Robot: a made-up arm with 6 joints. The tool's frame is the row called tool. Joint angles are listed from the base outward. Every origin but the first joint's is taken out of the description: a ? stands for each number. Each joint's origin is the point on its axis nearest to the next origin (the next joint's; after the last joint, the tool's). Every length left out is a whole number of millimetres.
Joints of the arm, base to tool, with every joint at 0 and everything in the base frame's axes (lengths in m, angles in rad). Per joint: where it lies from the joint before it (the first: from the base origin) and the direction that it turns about. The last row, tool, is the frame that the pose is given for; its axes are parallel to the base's.
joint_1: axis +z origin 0 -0.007 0.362
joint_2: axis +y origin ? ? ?
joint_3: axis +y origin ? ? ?
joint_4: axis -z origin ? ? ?
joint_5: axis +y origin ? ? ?
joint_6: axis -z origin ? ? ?
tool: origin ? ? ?
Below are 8 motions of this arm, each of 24 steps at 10 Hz.
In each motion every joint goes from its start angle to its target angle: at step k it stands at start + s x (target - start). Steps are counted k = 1, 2, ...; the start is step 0. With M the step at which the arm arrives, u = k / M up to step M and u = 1 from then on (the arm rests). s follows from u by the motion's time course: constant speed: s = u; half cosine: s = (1 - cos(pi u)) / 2; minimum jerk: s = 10 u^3 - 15 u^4 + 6 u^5.
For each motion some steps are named. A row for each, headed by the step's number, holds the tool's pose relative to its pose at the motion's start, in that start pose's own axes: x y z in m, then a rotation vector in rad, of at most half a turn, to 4 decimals.
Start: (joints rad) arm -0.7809 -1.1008 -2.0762 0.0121 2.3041 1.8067
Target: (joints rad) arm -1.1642 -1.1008 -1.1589 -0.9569 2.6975 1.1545
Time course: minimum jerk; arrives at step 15
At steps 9, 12, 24:
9: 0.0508 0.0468 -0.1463 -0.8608 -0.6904 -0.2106
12: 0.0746 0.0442 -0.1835 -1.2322 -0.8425 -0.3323
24: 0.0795 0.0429 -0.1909 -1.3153 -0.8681 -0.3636

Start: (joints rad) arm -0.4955 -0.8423 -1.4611 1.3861 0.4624 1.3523
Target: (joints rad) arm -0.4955 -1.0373 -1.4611 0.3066 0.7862 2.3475
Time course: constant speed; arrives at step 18
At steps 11, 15, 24:
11: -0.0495 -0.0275 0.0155 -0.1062 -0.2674 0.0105
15: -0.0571 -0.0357 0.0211 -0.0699 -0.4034 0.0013
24: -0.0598 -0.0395 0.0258 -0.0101 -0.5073 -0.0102

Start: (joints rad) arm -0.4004 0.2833 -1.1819 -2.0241 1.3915 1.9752
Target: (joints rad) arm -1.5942 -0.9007 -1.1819 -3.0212 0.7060 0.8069
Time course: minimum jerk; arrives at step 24
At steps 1, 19, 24:
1: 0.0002 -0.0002 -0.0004 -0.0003 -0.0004 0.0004
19: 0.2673 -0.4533 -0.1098 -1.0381 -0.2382 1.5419
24: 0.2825 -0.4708 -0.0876 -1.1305 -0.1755 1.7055

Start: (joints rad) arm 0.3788 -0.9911 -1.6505 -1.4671 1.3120 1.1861
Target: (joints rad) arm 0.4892 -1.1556 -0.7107 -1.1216 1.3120 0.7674
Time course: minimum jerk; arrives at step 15
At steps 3, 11, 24:
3: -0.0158 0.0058 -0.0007 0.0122 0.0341 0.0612
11: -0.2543 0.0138 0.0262 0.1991 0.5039 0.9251
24: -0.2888 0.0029 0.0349 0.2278 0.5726 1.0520

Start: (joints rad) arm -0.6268 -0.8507 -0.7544 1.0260 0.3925 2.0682
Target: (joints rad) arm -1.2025 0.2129 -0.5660 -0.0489 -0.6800 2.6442
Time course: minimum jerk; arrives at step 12
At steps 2, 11, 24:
2: 0.0112 0.0122 -0.0098 0.0563 -0.0363 -0.0024
11: 0.3706 0.1751 -0.0473 0.7047 -0.5536 0.1551
24: 0.3724 0.1746 -0.0468 0.7034 -0.5539 0.1542

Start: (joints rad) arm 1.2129 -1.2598 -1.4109 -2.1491 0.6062 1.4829
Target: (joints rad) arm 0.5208 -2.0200 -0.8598 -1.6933 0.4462 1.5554
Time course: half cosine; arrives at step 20
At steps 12, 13, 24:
12: 0.0230 -0.0220 0.0744 -0.1178 -0.0965 0.0293
13: 0.0238 -0.0207 0.0833 -0.1262 -0.1122 0.0323
24: 0.0218 -0.0110 0.1156 -0.1473 -0.1779 0.0454

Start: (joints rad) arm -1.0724 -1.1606 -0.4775 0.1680 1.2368 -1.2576
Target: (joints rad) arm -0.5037 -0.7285 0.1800 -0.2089 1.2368 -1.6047
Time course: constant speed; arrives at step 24
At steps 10, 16, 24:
10: 0.0062 0.0861 -0.1482 0.4319 0.2272 0.3887
16: -0.0129 0.1651 -0.2119 0.6862 0.3631 0.6573
24: -0.0744 0.2760 -0.2571 1.0251 0.5469 1.0351

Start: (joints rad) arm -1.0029 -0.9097 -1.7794 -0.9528 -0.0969 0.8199
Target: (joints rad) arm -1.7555 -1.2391 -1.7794 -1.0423 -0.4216 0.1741
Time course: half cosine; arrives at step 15
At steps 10, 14, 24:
10: 0.0670 0.0753 0.0445 -0.0218 -0.2797 1.1359
14: 0.0635 0.1235 0.0579 -0.0040 -0.3537 1.5095
24: 0.0630 0.1258 0.0585 -0.0028 -0.3570 1.5266

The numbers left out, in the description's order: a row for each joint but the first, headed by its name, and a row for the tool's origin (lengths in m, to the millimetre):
joint_2: 0.015 0.042 0
joint_3: 0.018 0 0.156
joint_4: 0.077 0 -0.31
joint_5: 0.02 0.017 0
joint_6: 0.055 0 -0.108
tool: -0.025 -0.024 0

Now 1 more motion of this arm.
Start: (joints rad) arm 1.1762 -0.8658 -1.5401 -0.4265 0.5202 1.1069
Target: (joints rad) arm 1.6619 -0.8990 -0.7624 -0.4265 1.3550 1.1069
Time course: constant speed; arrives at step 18
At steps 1, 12, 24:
1: -0.0165 -0.0095 -0.0074 -0.0507 0.0693 0.0008
12: -0.2117 -0.1079 0.0037 -0.5825 0.8032 0.2027
24: -0.2929 -0.1598 0.0684 -0.8548 1.1383 0.4667

